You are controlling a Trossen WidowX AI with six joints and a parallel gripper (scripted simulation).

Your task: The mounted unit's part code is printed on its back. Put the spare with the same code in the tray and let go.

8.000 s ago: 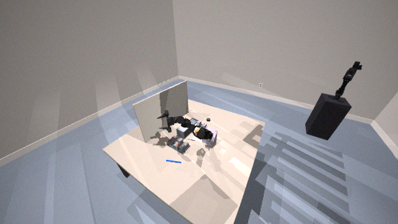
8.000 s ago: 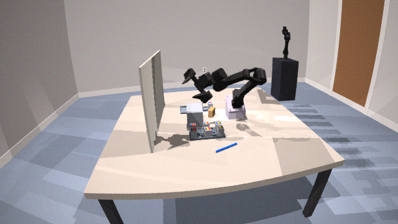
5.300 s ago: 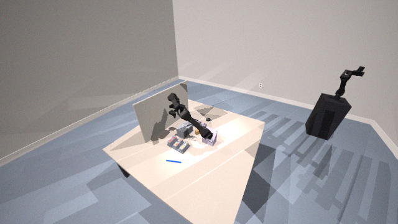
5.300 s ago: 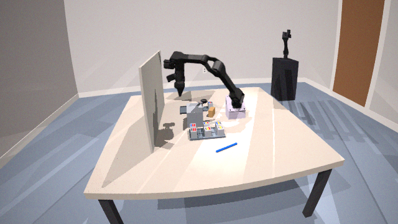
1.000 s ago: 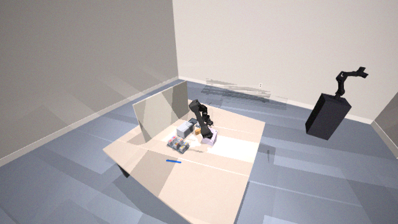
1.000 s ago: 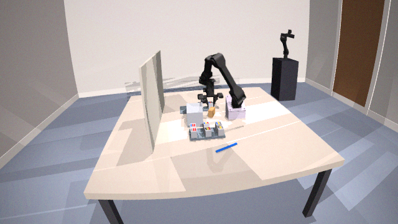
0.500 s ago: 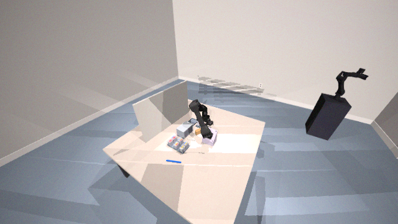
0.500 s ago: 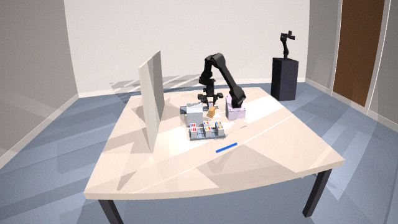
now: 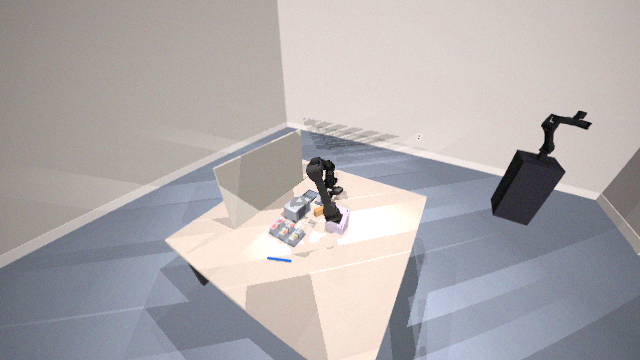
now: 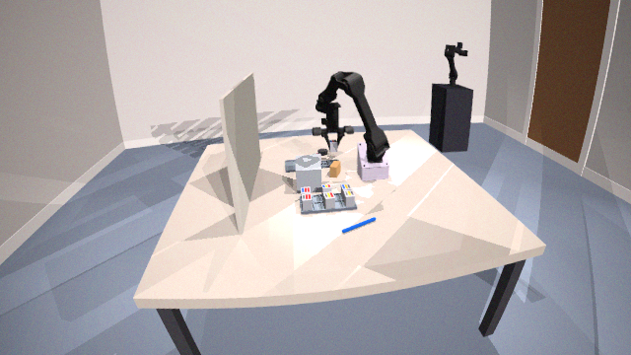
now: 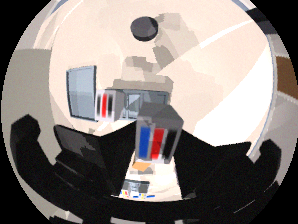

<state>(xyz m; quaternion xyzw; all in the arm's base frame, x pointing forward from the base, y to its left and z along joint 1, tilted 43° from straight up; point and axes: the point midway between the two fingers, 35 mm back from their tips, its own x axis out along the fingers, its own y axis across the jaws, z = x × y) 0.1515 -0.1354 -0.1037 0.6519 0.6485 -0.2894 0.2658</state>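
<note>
Now: the flat grey tray 18 cm ahead of my gripper tip, 8 cm below it and 2 cm to the right of it. From my gripper tip the other things lie so: brown block: 11 cm to the left, 6 cm below, 1 cm ahead; then black disc: 15 cm to the right, 7 cm below, 3 cm ahead; then spare: 2 cm above.
</note>
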